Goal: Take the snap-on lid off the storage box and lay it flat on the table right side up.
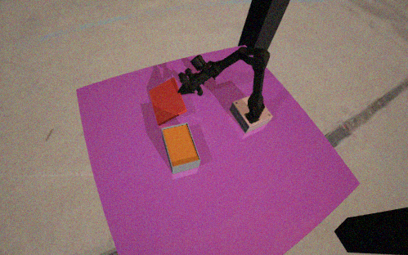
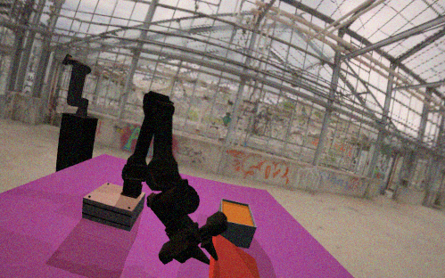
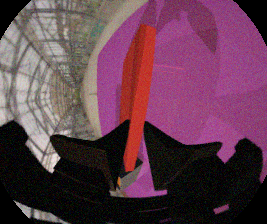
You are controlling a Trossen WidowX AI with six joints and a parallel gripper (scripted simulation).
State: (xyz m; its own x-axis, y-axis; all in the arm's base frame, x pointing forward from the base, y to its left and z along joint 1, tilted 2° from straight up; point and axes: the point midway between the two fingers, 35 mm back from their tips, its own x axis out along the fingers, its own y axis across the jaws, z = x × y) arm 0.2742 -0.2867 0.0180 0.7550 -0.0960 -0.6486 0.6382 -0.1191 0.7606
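My gripper tip is now 7 cm short of the lid, 3 cm above it and 1 cm to the left of it. Round my gripper tip: storage box: 28 cm to the left, 12 cm ahead, 3 cm below.
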